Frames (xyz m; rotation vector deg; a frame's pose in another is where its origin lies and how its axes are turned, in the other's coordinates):
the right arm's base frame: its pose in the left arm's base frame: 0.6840 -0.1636 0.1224 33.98 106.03 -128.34
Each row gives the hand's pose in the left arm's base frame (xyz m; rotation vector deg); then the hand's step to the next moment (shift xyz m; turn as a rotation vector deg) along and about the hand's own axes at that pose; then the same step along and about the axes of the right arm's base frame.
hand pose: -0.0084 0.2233 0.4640 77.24 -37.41 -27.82
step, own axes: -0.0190 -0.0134 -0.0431 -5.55 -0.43 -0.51
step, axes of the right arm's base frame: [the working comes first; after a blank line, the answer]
step, axes of the left arm's base frame: 0.0160 0.0417 -0.0200 -3.70 3.99 -1.30

-0.0015 0.0153 -0.0465 4.34 -1.08 -3.36
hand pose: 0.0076 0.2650 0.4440 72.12 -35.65 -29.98
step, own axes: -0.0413 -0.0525 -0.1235 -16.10 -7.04 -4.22
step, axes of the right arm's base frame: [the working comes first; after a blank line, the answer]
step, axes of the left arm's base frame: 0.0534 0.1024 -0.0798 -8.98 12.15 -9.91

-0.0039 0.0705 -0.1214 13.59 2.94 -11.55
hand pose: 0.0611 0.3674 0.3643 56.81 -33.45 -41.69
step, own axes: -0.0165 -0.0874 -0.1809 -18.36 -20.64 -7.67
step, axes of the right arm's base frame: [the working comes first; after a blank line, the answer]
step, axes of the left arm's base frame: 0.0972 0.0778 -0.1585 -11.63 10.92 -23.82

-0.0142 0.1632 -0.1175 21.53 14.72 -11.90
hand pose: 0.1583 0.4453 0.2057 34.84 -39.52 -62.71
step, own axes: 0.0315 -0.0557 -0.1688 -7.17 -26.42 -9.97
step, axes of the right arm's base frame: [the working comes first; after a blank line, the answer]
step, axes of the left arm's base frame: 0.1048 -0.0309 -0.1437 -9.94 -1.27 -27.36

-0.0396 0.1758 -0.0112 20.04 21.12 -0.92
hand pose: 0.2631 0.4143 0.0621 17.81 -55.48 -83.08
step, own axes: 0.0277 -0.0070 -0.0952 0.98 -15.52 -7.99
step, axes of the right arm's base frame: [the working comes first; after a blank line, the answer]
step, axes of the left arm's base frame: 0.0581 -0.0612 -0.0525 -5.17 -6.29 -15.47

-0.0382 0.0823 0.0406 10.28 13.30 4.80
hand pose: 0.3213 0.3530 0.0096 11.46 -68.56 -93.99
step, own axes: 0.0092 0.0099 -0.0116 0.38 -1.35 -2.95
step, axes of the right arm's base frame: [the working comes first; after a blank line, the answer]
step, axes of the left arm's base frame: 0.0096 -0.0138 0.0058 0.86 -2.13 -2.32

-0.0127 0.0014 0.0124 -0.07 2.87 1.56
